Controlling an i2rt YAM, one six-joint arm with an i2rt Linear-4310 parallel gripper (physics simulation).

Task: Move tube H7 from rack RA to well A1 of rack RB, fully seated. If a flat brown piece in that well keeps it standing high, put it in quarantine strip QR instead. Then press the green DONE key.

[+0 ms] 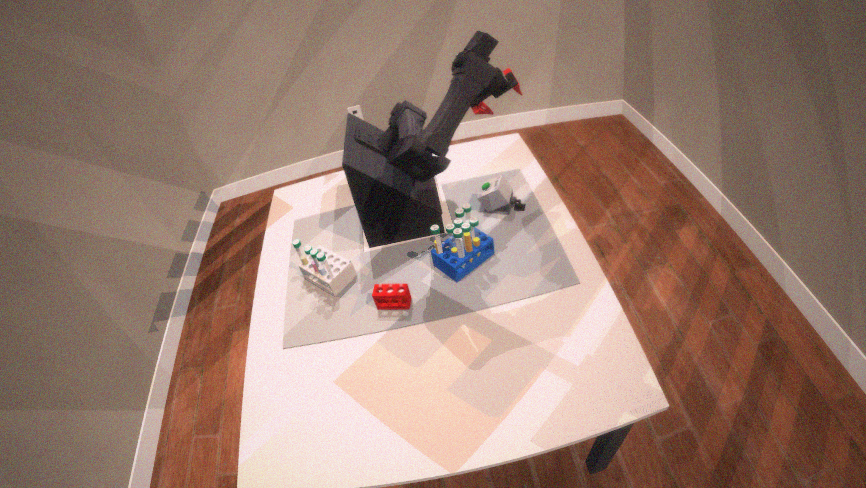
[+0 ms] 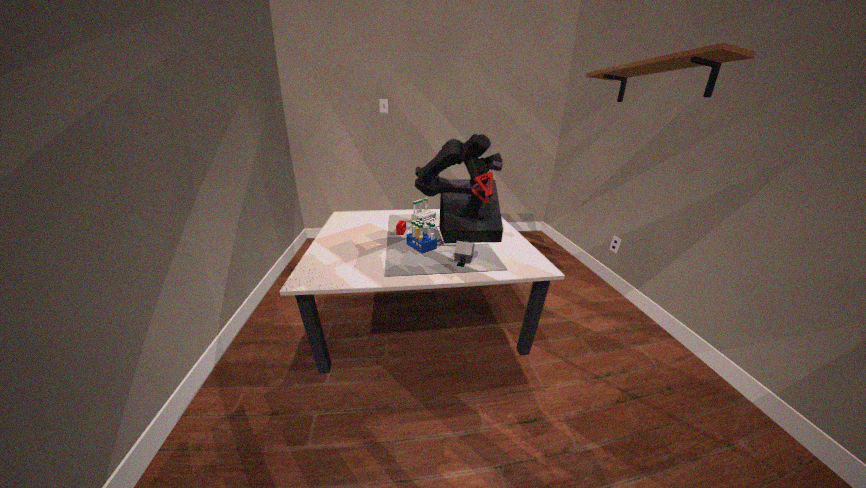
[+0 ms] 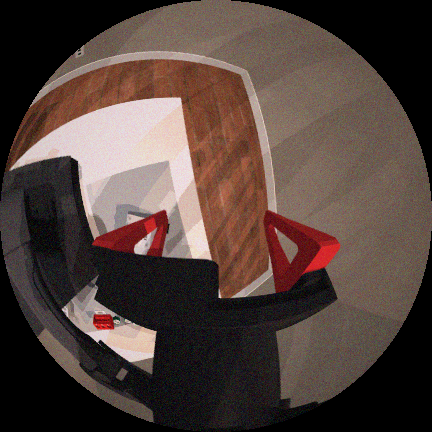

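Where they show: gripper, between the fingertips: [image 1: 506, 103] [image 2: 488, 198] [image 3: 215, 215]; arm's base, origin of its link: [image 1: 384, 150] [image 2: 476, 200].
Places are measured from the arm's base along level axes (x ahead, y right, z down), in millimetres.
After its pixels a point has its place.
Observation:
My gripper [image 1: 506, 103] {x 52, y -341, z -101 mm} [image 2: 483, 186] {x 52, y -341, z -101 mm} [image 3: 215, 215] {x 52, y -341, z -101 mm} is open and empty, with its red fingers wide apart. It is raised high behind the racks, well away from the tubes. A blue rack [image 1: 448, 266] [image 2: 418, 243] holds several green-capped and yellow-capped tubes. A white rack [image 1: 344, 282] {x 300, y 158, z 170 mm} holds several green-capped tubes along its left side. A small red strip rack [image 1: 392, 299] {x 383, y 41, z 173 mm} [image 2: 400, 227] {x 391, y 0, z 143 mm} [image 3: 103, 321] {x 399, y 45, z 169 mm} shows no tubes. The green key [image 1: 486, 186] {x 110, y -249, z 113 mm} is on a grey box [image 1: 498, 197] {x 148, y -271, z 127 mm} [image 2: 464, 250] {x 120, y -305, z 132 mm}. Rack labels, well names, tube H7 and any brown piece are too small to tell.
The racks and box stand on a grey mat [image 1: 521, 287] {x 421, y -257, z 184 mm} on the white table [image 1: 290, 412] {x 649, y 300, z 187 mm} [image 2: 339, 272] {x 634, y -357, z 187 mm}. The black arm base [image 1: 393, 206] {x 174, y 0, z 68 mm} [image 2: 471, 227] {x 42, y -105, z 109 mm} stands behind, between the white and blue racks. A wooden shelf [image 2: 672, 60] is on the wall.

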